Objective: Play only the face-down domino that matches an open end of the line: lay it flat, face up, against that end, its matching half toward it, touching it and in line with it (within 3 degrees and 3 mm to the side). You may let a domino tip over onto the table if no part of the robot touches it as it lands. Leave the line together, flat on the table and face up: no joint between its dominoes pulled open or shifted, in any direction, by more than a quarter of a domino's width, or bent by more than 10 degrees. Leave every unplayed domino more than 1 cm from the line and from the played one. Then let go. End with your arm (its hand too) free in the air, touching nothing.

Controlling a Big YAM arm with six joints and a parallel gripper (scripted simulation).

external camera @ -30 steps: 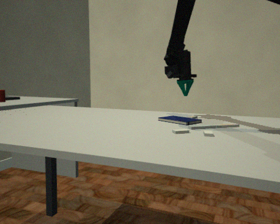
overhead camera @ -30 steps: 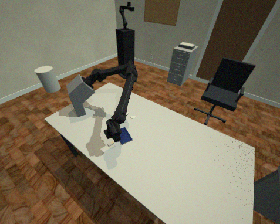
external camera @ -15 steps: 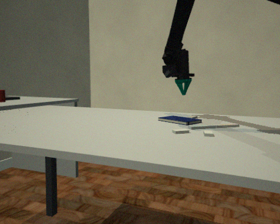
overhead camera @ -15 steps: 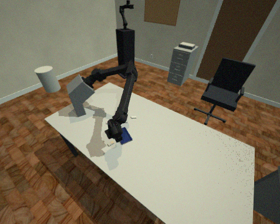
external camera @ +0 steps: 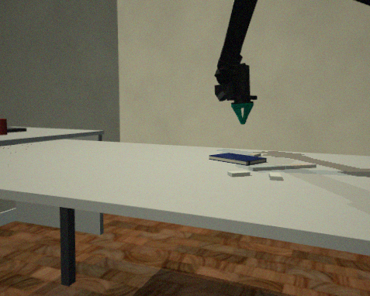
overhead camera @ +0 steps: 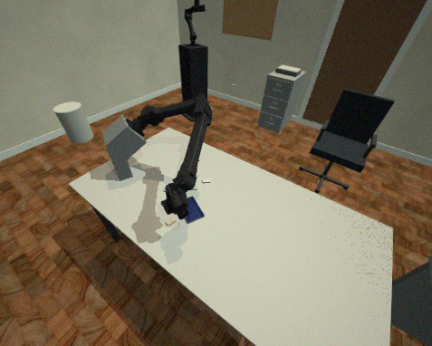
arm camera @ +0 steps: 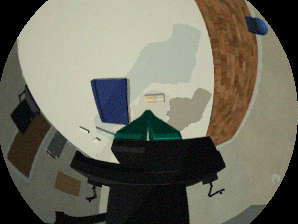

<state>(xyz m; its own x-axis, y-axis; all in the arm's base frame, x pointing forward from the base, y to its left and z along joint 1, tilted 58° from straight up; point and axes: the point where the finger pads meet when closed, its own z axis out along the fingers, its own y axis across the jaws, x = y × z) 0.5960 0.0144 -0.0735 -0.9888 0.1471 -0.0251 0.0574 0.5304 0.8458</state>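
The white domino lies 4 cm behind my hand, 2 cm to the right of it and 12 cm below it. Also, from my hand: book: 5 cm behind, 11 cm to the left, 12 cm below.
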